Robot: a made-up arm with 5 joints.
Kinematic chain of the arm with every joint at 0, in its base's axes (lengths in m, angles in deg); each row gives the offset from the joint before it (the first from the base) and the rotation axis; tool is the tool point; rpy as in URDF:
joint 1: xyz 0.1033 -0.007 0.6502 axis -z
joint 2: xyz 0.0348 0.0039 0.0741 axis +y
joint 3: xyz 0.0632 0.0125 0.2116 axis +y
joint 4: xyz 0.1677 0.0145 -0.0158 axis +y
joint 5: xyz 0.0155 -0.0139 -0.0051 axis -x
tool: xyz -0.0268 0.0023 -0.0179 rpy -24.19 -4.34 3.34
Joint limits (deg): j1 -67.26..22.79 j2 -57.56..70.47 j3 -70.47..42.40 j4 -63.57..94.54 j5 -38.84..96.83
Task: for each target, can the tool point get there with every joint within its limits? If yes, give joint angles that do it. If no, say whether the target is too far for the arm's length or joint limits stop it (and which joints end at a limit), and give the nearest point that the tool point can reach.
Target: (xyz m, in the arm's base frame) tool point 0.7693 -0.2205 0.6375
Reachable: no: too far | nearest point 0.5206 -0.1408 0.6951 | short by 0.267 m
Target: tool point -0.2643 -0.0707 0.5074
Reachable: no: joint limits stop it (at a limit: joint 1, joint 2, joint 3, joint 4) | nearest point 0.1361 0.1464 0.5836 | short by 0.462 m
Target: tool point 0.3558 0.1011 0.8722
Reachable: yes | joints -20.48 7.67 -1.43 7.29 20.49
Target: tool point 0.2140 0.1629 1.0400
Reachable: yes | joints -56.81 -9.40 -36.13 -41.24 74.67
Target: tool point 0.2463 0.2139 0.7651
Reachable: yes | joints -52.58 21.83 20.09 2.57 -4.40
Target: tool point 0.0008 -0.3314 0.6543
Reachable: no: joint limits stop it (at a limit: joint 1, joint 2, joint 3) | nearest point 0.2525 -0.0701 0.5935 | short by 0.368 m
